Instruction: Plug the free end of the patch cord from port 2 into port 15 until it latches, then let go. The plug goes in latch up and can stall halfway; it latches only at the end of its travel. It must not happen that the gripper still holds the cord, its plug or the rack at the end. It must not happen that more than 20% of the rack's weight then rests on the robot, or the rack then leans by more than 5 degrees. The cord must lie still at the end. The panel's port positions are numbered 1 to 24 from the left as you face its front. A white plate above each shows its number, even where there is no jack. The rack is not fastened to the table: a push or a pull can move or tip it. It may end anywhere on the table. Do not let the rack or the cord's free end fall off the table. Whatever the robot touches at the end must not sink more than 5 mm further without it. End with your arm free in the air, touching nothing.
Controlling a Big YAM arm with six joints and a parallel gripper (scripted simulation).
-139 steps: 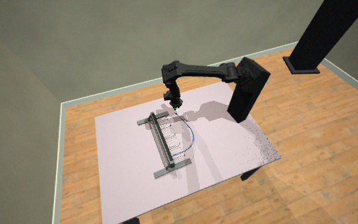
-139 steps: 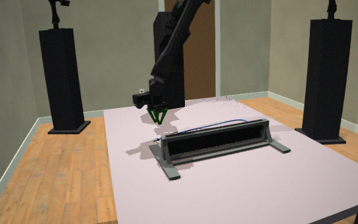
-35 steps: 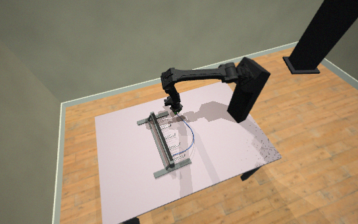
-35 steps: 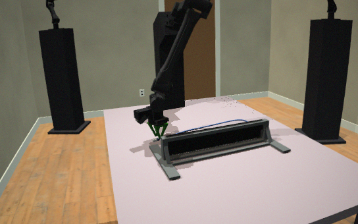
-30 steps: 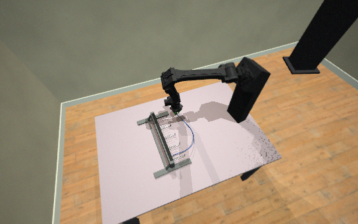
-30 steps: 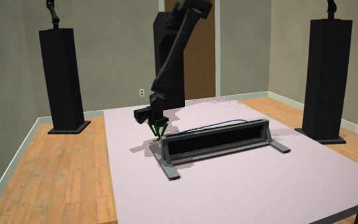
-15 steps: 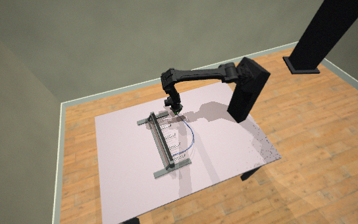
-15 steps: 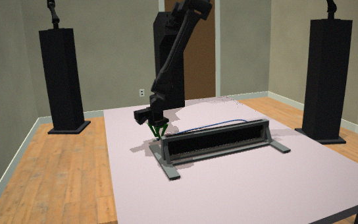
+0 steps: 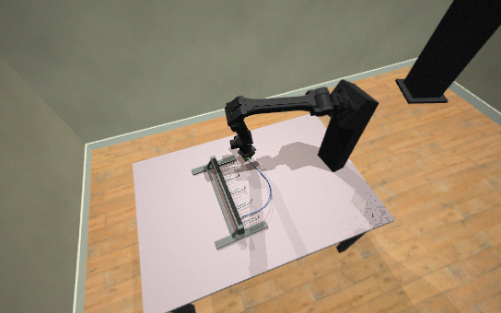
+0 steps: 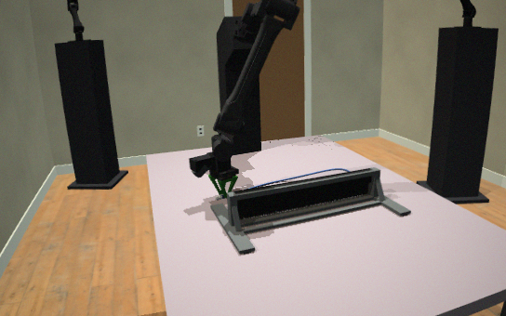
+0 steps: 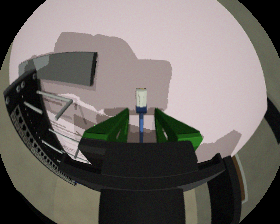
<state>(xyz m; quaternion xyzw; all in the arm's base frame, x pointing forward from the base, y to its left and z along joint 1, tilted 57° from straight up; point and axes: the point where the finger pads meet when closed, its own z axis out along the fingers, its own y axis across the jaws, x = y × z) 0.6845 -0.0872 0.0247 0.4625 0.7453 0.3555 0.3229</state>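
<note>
Right now the plug is 20 mm to the right of my hand, 10 mm below it and 10 mm ahead of it.
</note>
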